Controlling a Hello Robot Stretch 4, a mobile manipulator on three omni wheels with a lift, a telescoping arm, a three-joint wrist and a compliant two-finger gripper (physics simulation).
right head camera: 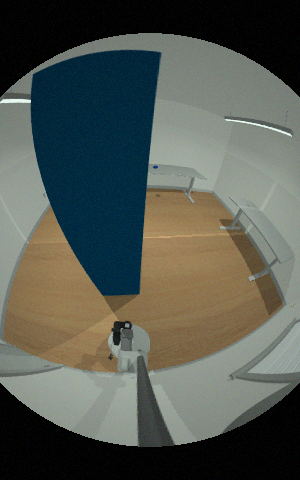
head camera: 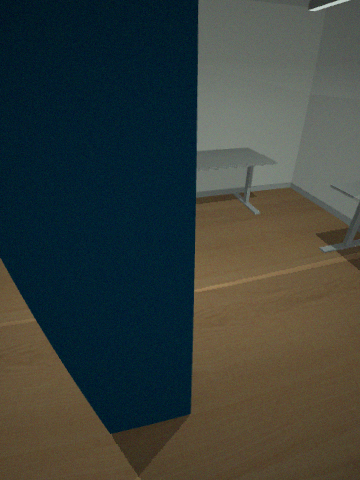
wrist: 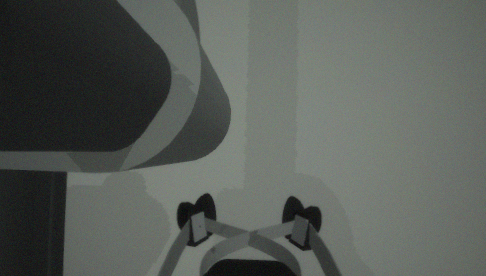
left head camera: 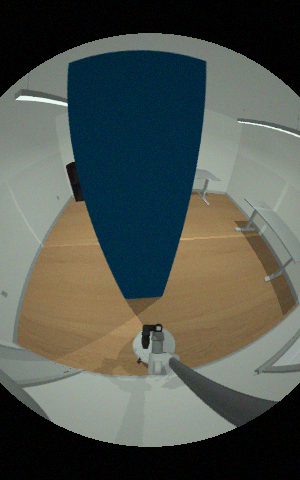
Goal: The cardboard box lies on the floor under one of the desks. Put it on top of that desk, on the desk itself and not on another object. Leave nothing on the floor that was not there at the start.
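Frame: origin at the robot's base, x ahead, y left, z up, level; metres.
Seen in the pictures: gripper, fingertip midpoint: (right head camera: 115, 360) (wrist: 248, 211) (left head camera: 144, 364).
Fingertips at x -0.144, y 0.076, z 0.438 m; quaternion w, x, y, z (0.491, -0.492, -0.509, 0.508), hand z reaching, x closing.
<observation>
A point is followed by its place in that frame.
My gripper (wrist: 248, 211) @[x -0.144, y 0.076, z 0.438 m] is open in the wrist view, with a pale wall behind its fingers and nothing between them. One grey desk (head camera: 225, 157) @[x 3.102, y -0.822, z 0.693 m] (left head camera: 206, 175) @[x 2.992, y -1.090, z 0.693 m] (right head camera: 175, 171) @[x 2.916, y -0.683, z 0.693 m] stands against the back wall, partly hidden by a tall blue panel. A second grey desk (left head camera: 277, 225) @[x 1.362, y -2.042, z 0.692 m] (right head camera: 265, 227) @[x 1.295, y -2.060, z 0.692 m] stands along the right wall; part of its edge shows in the head view. A tiny brown thing (right head camera: 158, 195) @[x 2.959, y -0.391, z 0.000 m] lies on the floor under the back desk in the right head view, too small to tell whether it is the cardboard box. No box shows clearly.
The tall dark blue panel (head camera: 100, 200) @[x 0.568, y 0.130, z 1.319 m] (left head camera: 140, 175) @[x 0.568, y 0.135, z 1.359 m] (right head camera: 100, 175) @[x 0.572, y 0.105, z 1.350 m] stands close in front of me. A small blue object (right head camera: 155, 167) @[x 2.994, y -0.239, z 0.706 m] is on the back desk. A black cabinet (left head camera: 76, 182) @[x 2.820, y 2.043, z 0.508 m] shows left of the panel. Pale walls are close behind me, with a window at the lower right.
</observation>
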